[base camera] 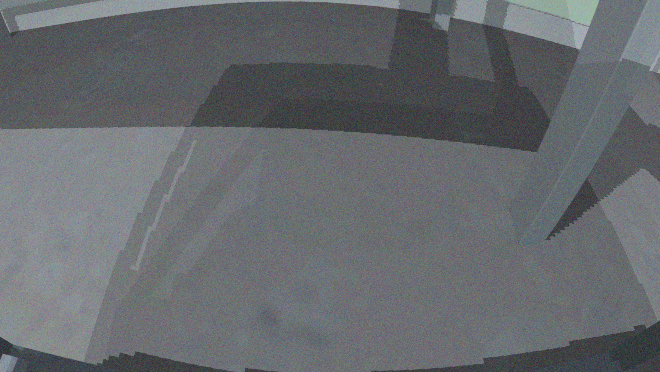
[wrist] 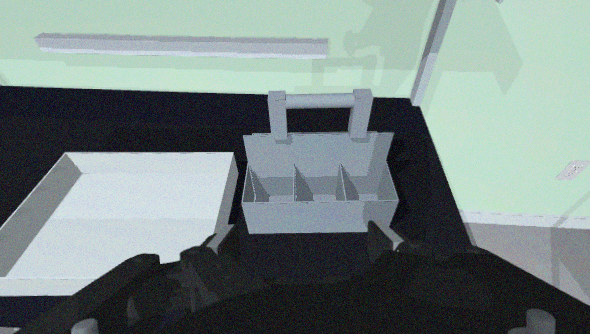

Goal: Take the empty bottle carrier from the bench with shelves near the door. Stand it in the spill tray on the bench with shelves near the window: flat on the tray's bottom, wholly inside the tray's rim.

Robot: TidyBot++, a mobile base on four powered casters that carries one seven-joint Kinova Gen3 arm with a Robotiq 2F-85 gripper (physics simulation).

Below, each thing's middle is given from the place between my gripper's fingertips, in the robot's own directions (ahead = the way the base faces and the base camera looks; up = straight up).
Labels:
Right now my hand is 360 mm short of the grey bottle carrier (wrist: 307, 182), 20 mm to the left of it and 270 mm above it. Round my hand: spill tray (wrist: 92, 211): 270 mm ahead, 380 mm to the left, 370 mm below.

